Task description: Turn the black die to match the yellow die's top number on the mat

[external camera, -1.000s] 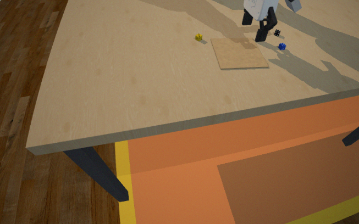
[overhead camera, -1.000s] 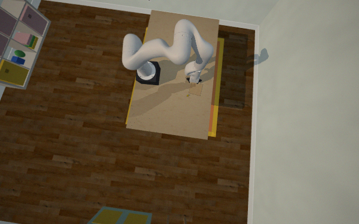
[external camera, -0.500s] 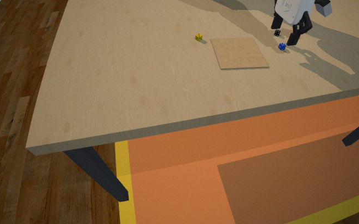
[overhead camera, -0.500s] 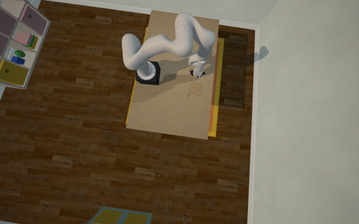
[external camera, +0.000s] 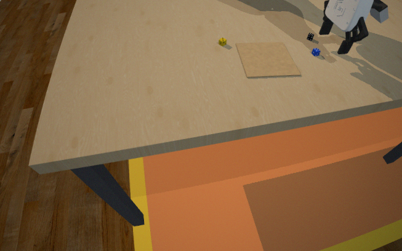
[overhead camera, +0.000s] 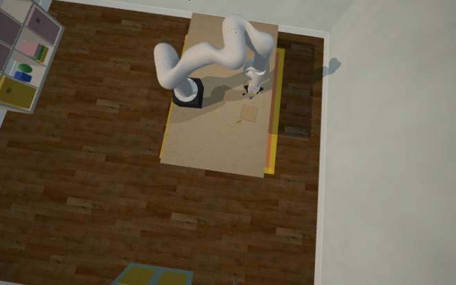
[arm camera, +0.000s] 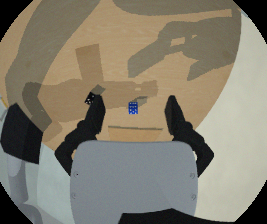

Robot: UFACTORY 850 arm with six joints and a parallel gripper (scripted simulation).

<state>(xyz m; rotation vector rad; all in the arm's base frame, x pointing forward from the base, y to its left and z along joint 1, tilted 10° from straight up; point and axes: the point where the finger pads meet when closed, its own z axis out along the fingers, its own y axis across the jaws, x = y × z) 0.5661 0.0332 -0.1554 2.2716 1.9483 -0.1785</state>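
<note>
The blue die is 1 cm behind my hand, 4 cm to the right of it and 4 cm below it. Round my hand: tan mat 3 cm behind, 19 cm to the right, 4 cm below; then black die 8 cm behind, 4 cm below; then yellow die 13 cm behind, 27 cm to the right, 4 cm below.
</note>
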